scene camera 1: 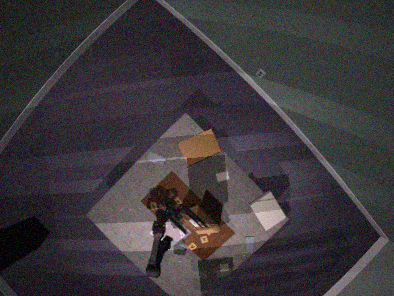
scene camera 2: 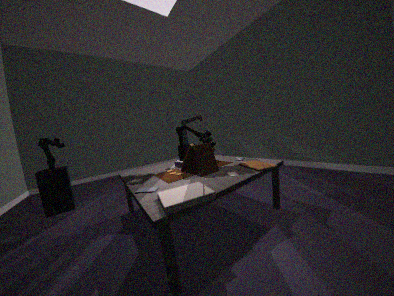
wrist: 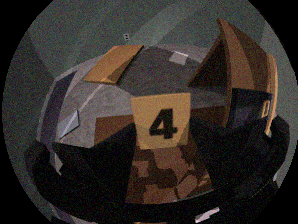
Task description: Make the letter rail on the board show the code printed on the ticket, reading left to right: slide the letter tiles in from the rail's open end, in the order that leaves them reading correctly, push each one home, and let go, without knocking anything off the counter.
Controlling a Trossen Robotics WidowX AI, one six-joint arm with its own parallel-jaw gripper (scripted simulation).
Labels:
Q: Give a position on an orange mat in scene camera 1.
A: At 203, 145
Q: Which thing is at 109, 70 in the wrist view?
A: An orange mat.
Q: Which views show the pale box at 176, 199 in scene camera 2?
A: Scene camera 1 and scene camera 2 only.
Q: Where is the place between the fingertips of my gripper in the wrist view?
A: At 162, 124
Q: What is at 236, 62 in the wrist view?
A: A brown slanted board.

